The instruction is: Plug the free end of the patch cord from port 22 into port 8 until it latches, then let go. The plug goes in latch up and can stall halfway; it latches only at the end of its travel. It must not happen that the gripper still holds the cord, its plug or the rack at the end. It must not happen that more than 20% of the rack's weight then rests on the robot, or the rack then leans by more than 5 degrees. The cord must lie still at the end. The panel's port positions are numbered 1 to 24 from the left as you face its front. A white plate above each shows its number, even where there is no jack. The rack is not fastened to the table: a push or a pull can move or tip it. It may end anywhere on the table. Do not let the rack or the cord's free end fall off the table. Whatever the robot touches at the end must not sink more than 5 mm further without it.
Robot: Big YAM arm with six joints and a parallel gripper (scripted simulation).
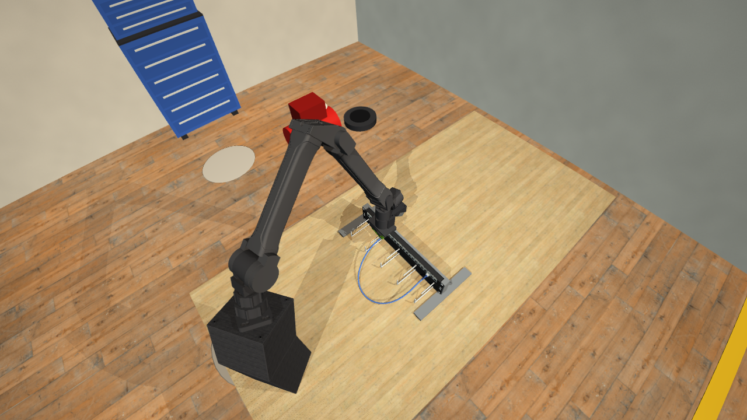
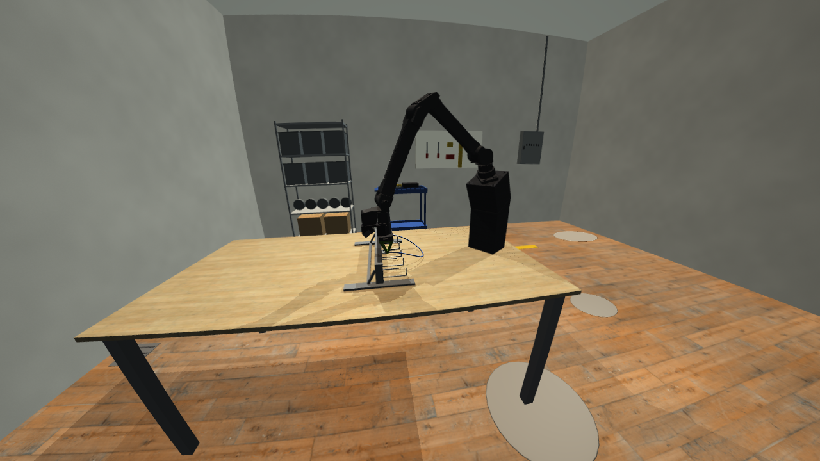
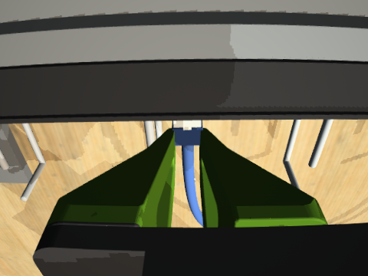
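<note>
My hand is 20 mm short of the cord plug and 10 mm to the right of it.
</note>
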